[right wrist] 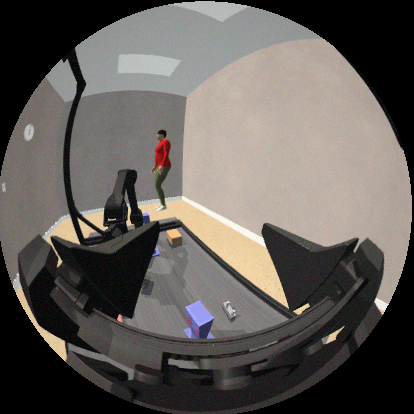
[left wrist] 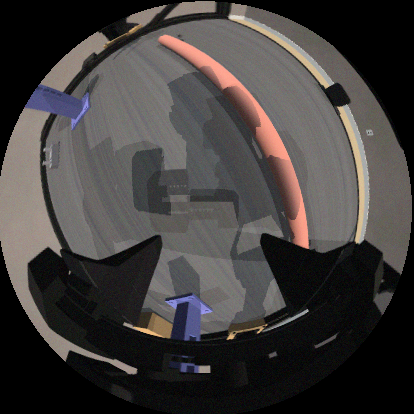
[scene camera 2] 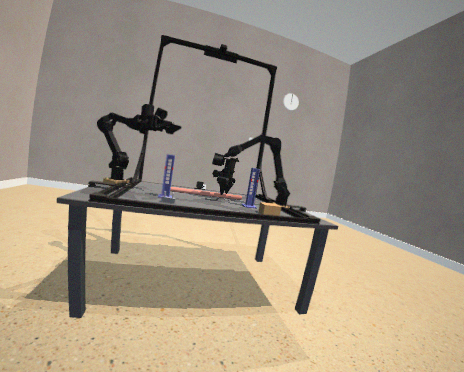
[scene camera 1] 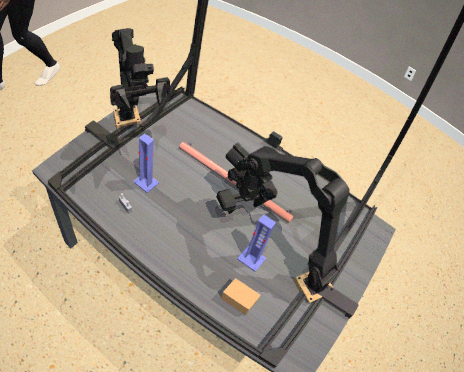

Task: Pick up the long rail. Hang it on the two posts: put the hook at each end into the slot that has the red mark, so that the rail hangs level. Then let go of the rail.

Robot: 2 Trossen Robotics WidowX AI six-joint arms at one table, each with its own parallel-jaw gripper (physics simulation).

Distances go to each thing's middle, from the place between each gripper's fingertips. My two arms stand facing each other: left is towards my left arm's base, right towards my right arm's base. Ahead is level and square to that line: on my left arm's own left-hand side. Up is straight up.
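I find my left hand 20 mm above the rail (left wrist: 253,115), 90 mm past it and 110 mm to the left of it. The tan block (scene camera 1: 237,294) is 10 mm below that left hand, 230 mm ahead of it and 210 mm to the left of it. Going by their middles, of the things named here the rail is the nearest to my left hand.
From my right hand, the rail is 35 cm below, 26 cm behind and 18 cm to the left. As for the tan block, it is 33 cm below my right hand, with 51 cm to the left and 6 cm ahead. By its middle, the block is nearer to my left hand than to my right hand.
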